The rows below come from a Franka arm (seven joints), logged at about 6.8 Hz.
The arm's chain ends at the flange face. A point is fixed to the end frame.
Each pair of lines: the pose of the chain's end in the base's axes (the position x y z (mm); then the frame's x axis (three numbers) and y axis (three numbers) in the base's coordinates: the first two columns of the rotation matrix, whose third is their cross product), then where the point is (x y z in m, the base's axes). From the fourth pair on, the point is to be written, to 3 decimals.
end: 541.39 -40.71 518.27 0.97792 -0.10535 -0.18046 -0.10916 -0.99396 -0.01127
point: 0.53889 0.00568 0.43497
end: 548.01 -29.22 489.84 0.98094 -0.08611 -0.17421 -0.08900 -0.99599 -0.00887
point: 0.54508 0.01687 0.40638
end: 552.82 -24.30 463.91 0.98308 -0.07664 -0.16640 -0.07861 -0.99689 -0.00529
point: 0.55005 0.02140 0.38024
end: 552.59 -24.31 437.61 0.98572 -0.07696 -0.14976 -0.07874 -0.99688 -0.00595
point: 0.551 0.021 0.354
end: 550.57 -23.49 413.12 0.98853 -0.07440 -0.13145 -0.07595 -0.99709 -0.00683
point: 0.551 0.022 0.329
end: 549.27 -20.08 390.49 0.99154 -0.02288 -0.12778 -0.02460 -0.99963 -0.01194
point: 0.547 0.026 0.307
